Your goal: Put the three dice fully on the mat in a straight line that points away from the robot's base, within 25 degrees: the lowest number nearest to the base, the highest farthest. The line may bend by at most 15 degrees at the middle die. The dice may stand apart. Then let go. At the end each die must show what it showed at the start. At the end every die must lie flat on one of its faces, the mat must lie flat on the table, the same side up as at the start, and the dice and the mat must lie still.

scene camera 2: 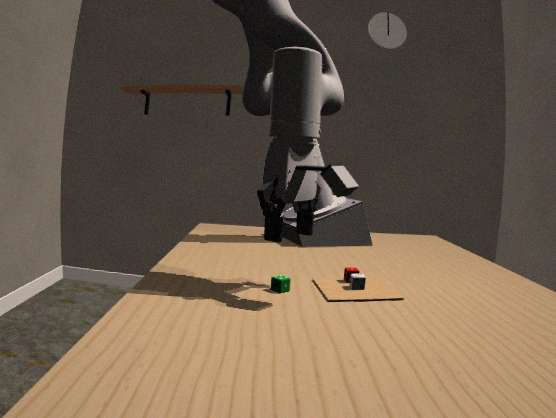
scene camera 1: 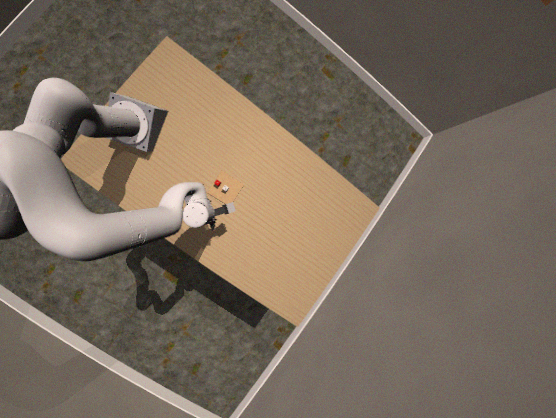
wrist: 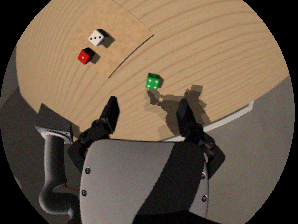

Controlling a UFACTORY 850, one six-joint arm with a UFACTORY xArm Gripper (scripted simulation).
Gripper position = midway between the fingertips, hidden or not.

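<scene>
Scene camera 2 shows the gripper (scene camera 2: 289,237). In the wrist view, the gripper (wrist: 148,104) is visible also.
</scene>
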